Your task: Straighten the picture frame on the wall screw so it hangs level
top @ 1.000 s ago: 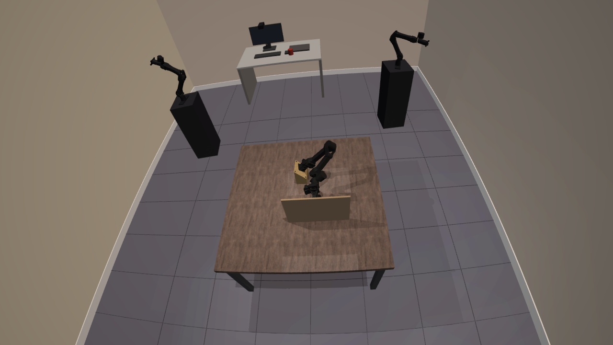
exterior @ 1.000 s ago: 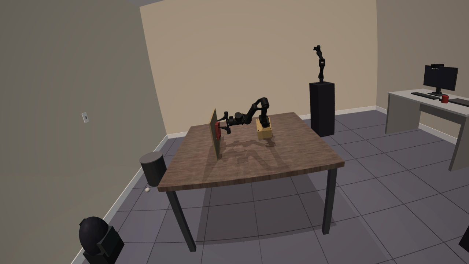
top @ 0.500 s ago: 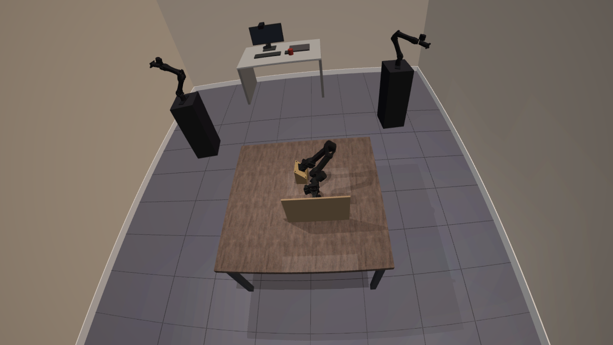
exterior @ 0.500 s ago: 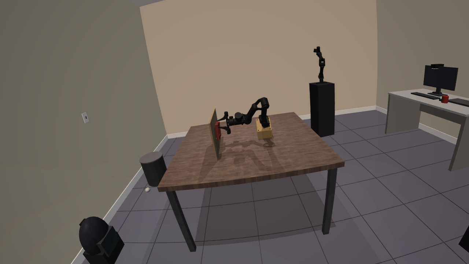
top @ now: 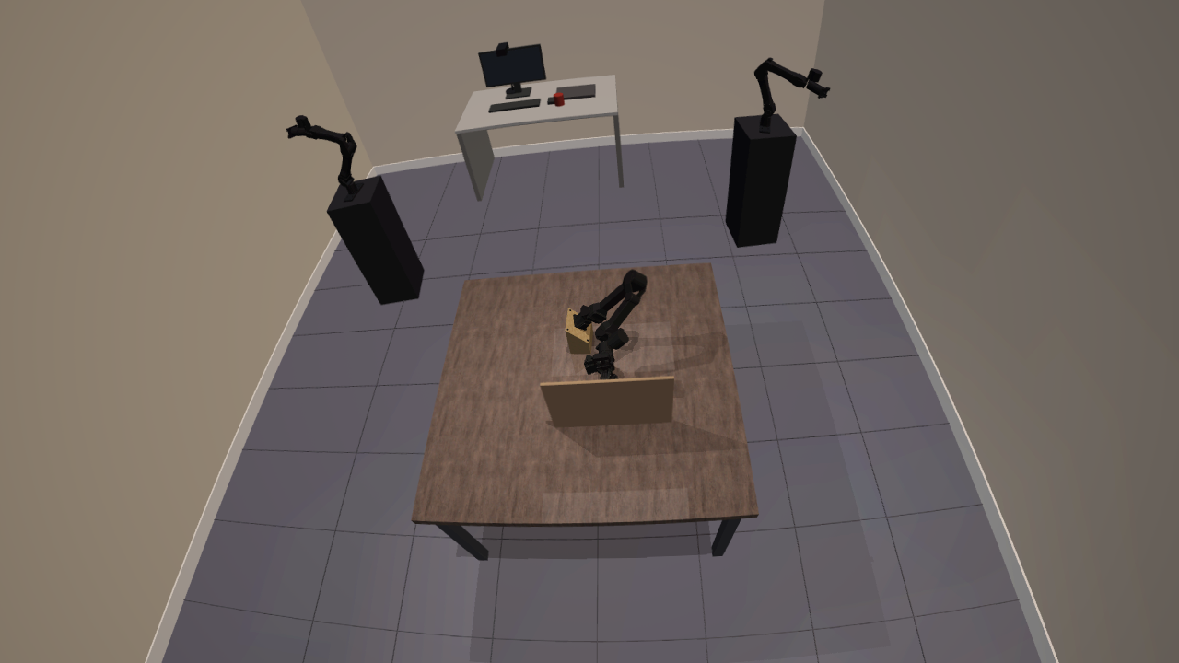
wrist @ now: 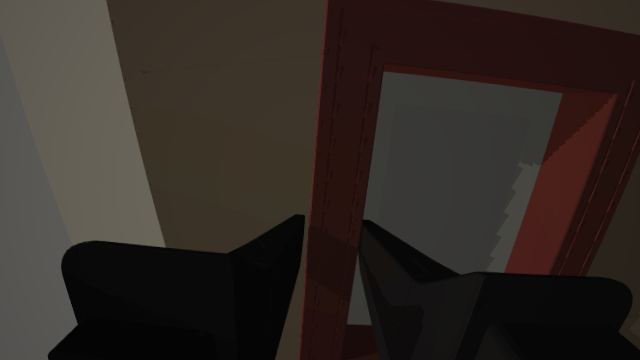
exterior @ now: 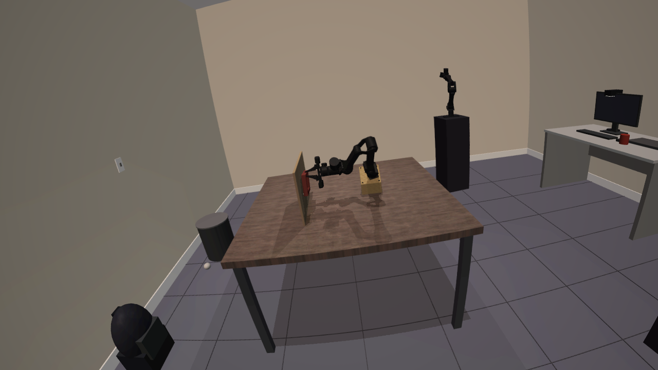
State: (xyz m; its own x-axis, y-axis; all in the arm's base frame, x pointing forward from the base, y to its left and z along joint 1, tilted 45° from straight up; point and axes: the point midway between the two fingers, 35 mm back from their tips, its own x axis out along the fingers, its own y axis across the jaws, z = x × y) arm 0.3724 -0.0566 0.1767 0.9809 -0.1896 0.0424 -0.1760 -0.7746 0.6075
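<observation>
Now: gripper tip 5 cm above the picture frame, 1 cm to the right of it and 1 cm short of it. Also, from my gripper tip: tan wall panel 6 cm below, 2 cm ahead, 1 cm to the left.
</observation>
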